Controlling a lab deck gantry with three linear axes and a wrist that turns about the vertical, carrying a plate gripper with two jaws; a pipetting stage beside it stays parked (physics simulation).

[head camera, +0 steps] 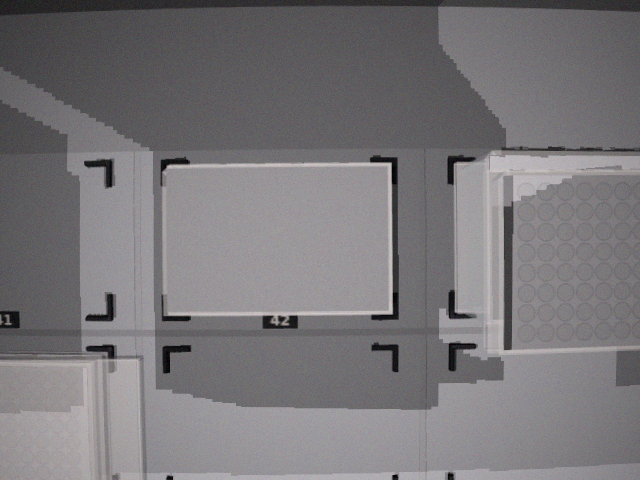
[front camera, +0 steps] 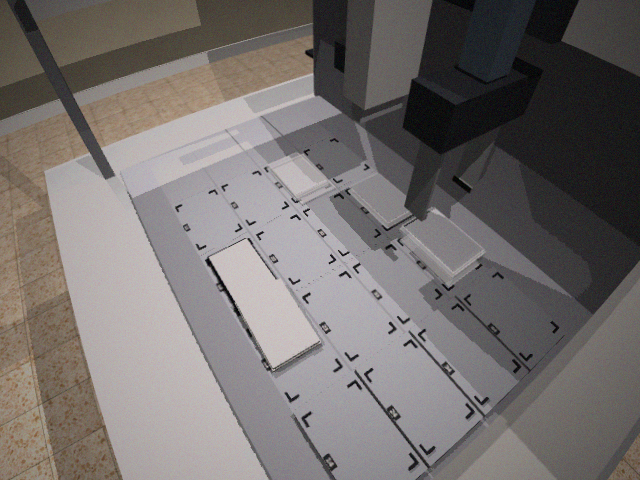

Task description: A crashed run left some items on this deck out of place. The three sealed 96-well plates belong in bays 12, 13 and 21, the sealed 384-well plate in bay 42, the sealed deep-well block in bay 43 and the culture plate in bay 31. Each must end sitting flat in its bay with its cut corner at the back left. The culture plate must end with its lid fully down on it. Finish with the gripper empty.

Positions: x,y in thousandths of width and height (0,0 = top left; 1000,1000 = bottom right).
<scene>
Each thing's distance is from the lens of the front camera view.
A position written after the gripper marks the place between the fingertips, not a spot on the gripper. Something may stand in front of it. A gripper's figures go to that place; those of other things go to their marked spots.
gripper (front camera: 687,414): 0.55 m
black-skirted sealed 96-well plate (front camera: 376,561): 0.63 m
</scene>
